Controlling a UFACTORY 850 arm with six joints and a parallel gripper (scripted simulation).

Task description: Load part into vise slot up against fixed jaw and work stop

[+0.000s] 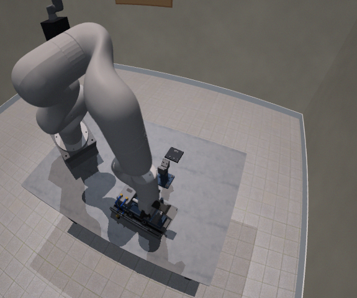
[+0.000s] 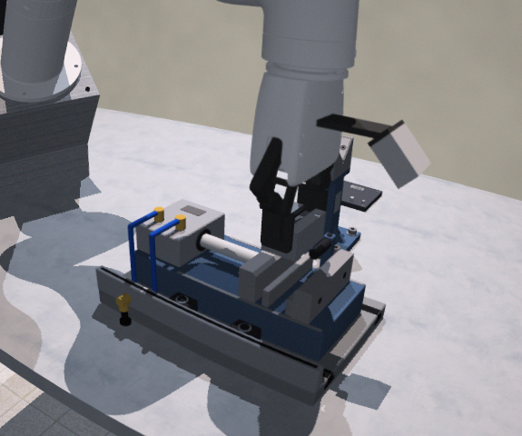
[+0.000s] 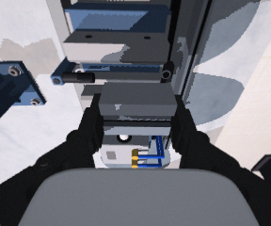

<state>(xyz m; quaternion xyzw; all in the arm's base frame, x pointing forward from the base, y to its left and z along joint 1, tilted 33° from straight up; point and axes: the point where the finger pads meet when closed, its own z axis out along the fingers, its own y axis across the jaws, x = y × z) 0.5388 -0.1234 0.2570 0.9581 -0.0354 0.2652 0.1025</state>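
Right now the fixed jaw is 30 mm ahead of my hand, 20 mm to the left of it and 70 mm below it. The rest, counted from my hand: black work stop (10 mm ahead, 70 mm to the left, 60 mm below); part (10 mm below); moving jaw (30 mm behind, 20 mm to the left, 70 mm below).
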